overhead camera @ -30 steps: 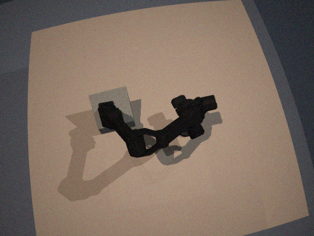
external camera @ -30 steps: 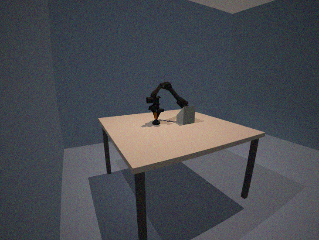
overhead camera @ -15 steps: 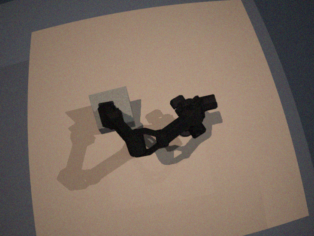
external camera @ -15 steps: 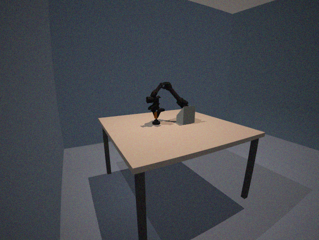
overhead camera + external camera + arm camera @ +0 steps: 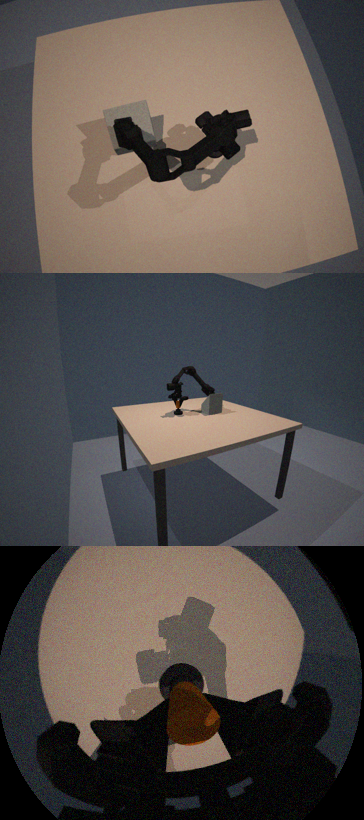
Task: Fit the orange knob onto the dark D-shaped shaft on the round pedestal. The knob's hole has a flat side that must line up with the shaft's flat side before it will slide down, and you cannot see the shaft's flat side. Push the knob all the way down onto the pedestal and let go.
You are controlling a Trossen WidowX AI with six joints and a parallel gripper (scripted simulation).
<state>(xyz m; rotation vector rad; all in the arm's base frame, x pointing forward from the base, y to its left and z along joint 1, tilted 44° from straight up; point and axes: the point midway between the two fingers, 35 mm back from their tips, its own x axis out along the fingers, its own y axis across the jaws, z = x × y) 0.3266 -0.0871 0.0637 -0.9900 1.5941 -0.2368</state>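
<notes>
Right now the orange knob is 20 mm above my gripper tip. The rest, counted from my gripper tip: round pedestal (40 mm below).
</notes>
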